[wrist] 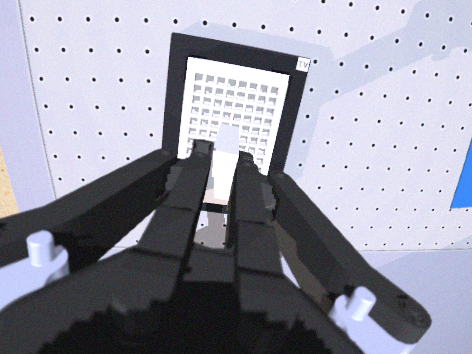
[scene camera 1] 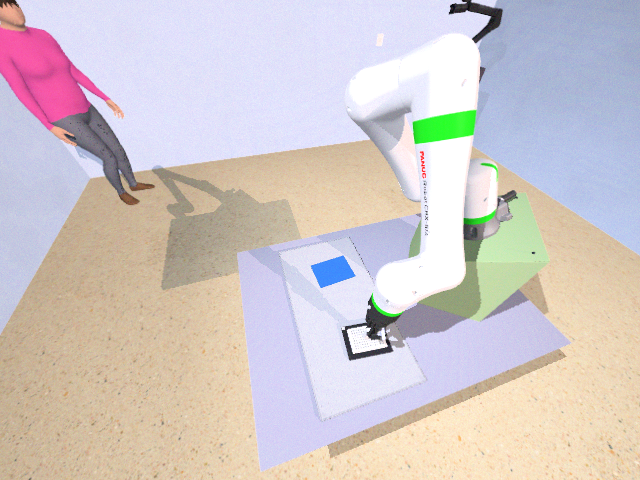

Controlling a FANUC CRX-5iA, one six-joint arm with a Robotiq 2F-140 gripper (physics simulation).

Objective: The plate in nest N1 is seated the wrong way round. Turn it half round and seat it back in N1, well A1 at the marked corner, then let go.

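The white well plate [scene camera 1: 358, 339] [wrist: 237, 71] lies flat inside the black frame of nest N1 [scene camera 1: 370, 355] [wrist: 174, 90]. The white A1 label [wrist: 303, 64] is on the nest's far right corner in the wrist view. Which plate corner holds well A1 I cannot tell. My gripper [scene camera 1: 378, 334] [wrist: 226, 142] is shut and empty, its pale finger pads together. The pads are over the near part of the plate in the wrist view and hide some of its wells; whether they touch it I cannot tell. The fingers also hide part of the nest's near end.
The nest stands on a pale perforated board [scene camera 1: 361, 390] [wrist: 95, 95] on the lilac table top [scene camera 1: 276, 423]. A flat blue rectangle [scene camera 1: 332, 271] [wrist: 464, 182] lies on the board. The green pedestal [scene camera 1: 480, 286] carries the arm. A person in pink [scene camera 1: 46, 74] stands at the left.
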